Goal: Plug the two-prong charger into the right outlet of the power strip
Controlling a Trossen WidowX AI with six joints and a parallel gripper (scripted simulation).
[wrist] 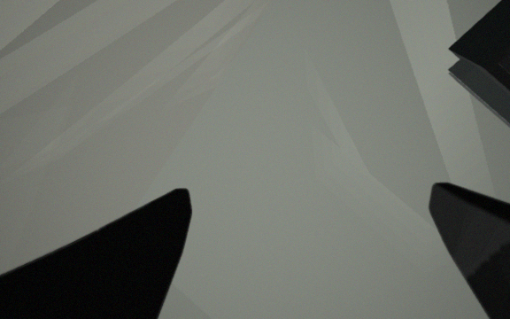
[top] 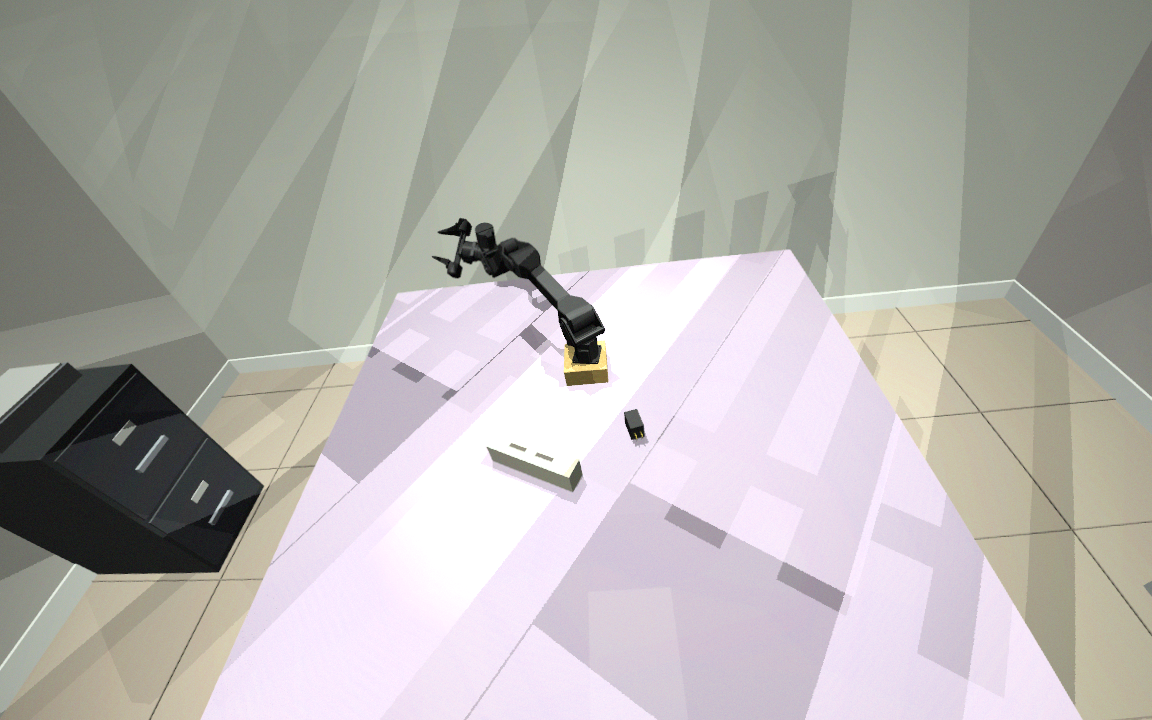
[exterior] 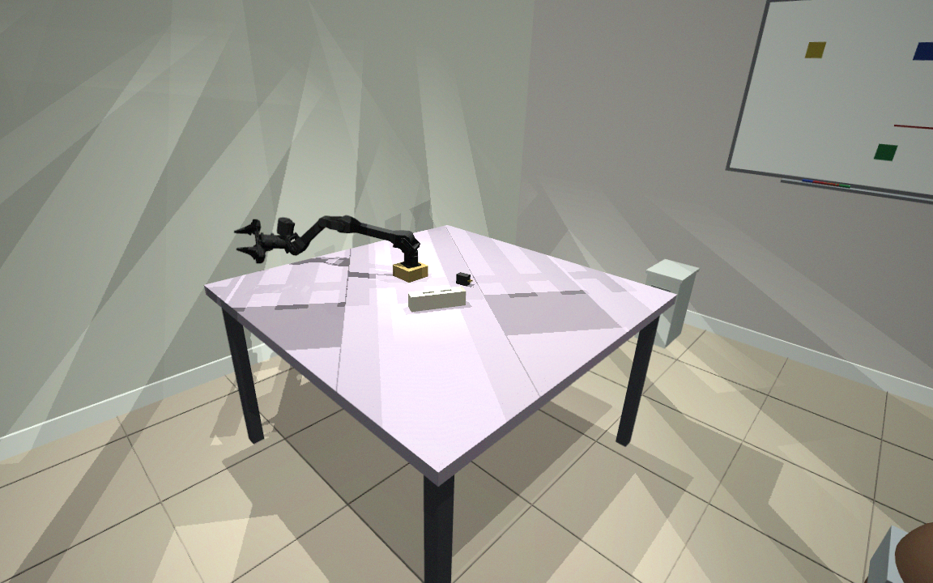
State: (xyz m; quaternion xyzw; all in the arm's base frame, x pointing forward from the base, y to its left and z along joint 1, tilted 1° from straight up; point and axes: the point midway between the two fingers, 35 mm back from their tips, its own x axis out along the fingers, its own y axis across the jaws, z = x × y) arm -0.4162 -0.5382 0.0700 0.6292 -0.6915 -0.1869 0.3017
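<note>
Right now the two-prong charger is 620 mm ahead of my gripper tip, 710 mm to the left of it and 110 mm below it.
</note>
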